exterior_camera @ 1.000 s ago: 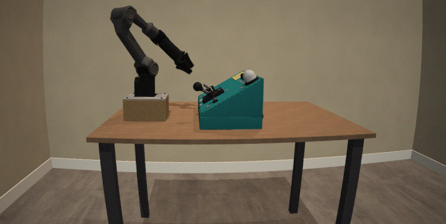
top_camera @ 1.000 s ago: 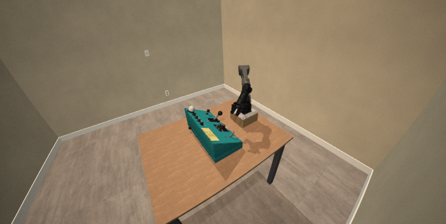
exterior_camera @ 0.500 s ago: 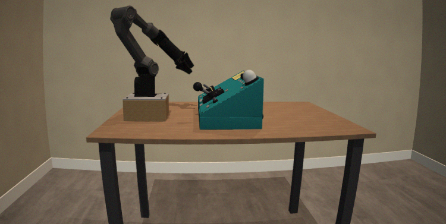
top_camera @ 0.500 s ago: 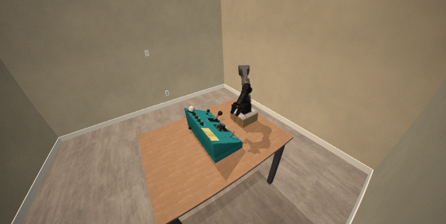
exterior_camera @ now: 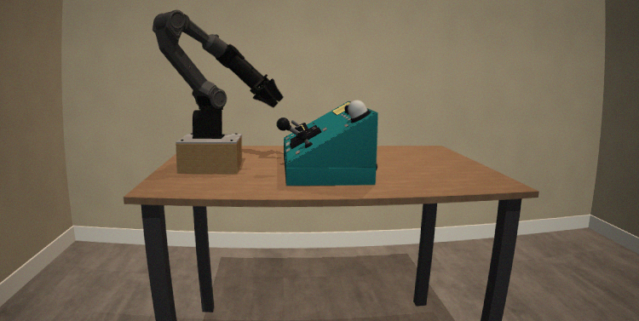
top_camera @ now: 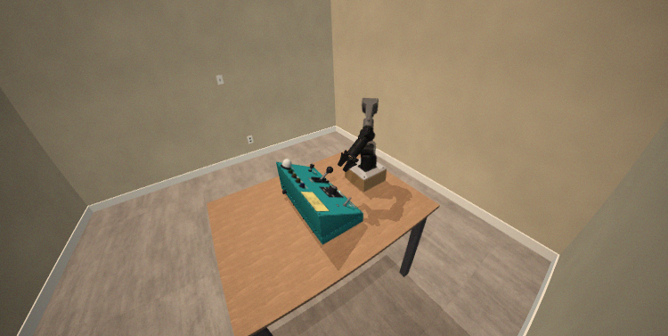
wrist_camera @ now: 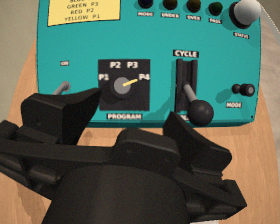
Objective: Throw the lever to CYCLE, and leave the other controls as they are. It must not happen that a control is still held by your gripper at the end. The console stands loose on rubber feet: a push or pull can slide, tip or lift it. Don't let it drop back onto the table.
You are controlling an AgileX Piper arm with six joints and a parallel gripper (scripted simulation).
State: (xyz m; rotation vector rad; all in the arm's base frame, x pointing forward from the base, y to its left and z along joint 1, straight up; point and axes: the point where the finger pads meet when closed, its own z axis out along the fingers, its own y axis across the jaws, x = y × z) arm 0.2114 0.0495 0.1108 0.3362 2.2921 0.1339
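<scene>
Now: hand 9 cm above the rotary selector, 8 cm short of it and 1 cm to the right of it. Round my hand: toggle 14 cm to the left, 10 cm below, 7 cm ahead; teal console 11 cm below, 11 cm ahead, 3 cm to the right.
</scene>
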